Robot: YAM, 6 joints.
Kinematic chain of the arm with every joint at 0, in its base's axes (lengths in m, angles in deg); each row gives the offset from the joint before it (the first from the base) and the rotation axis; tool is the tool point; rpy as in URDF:
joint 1: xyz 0 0 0.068 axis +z
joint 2: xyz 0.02 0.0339 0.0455 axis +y
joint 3: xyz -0.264 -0.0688 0 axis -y
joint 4: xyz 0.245 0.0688 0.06 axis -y
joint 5: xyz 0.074 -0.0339 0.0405 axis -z
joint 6: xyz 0.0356 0 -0.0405 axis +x
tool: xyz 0 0 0 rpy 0 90 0
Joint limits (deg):
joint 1: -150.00..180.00
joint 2: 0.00..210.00
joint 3: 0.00..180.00
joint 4: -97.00..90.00
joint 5: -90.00..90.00
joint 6: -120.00..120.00
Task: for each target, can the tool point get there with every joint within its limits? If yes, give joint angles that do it. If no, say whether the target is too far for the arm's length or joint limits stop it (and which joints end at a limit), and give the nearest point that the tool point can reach.
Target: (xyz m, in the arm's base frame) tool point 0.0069 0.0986 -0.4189
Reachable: no: joint limits stop it (at a limit: joint 2) | nearest point 0.0085 0.1216 -0.3574 | short by 0.066 m
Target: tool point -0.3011 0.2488 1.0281
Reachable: no: too far | nearest point -0.1966 0.1624 0.6935 | short by 0.361 m
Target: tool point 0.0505 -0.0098 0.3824
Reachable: yes | joints -9.21 17.71 24.77 57.44 2.62 -15.14
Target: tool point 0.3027 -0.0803 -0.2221
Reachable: yes | joints -14.51 174.59 75.48 14.27 3.11 82.07
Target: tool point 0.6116 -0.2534 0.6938
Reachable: no: too far | nearest point 0.4474 -0.1854 0.5332 | short by 0.240 m
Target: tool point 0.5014 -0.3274 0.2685
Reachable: yes | joints -29.83 163.28 163.94 10.73 76.46 -76.87
